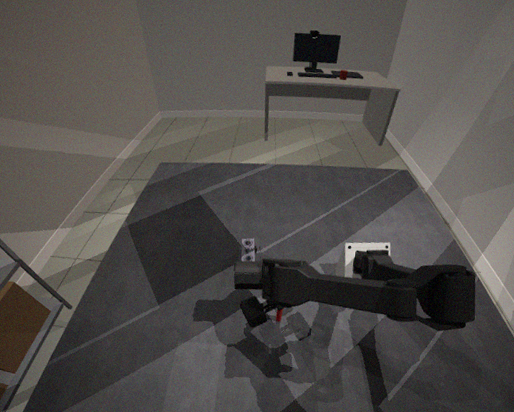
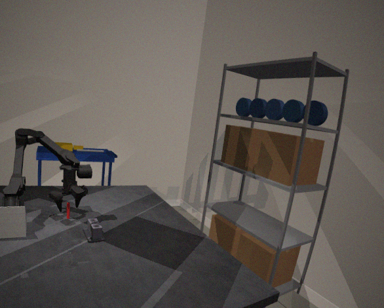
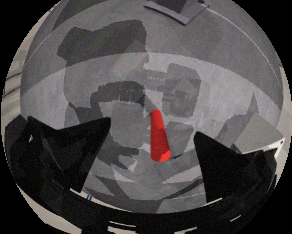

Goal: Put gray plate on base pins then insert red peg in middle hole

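My gripper tip is now right at the red peg. From my gripper tip the other things lie so: gray plate (10 cm ahead, 18 cm to the right); then base (10 cm ahead, 18 cm to the right, 4 cm below).
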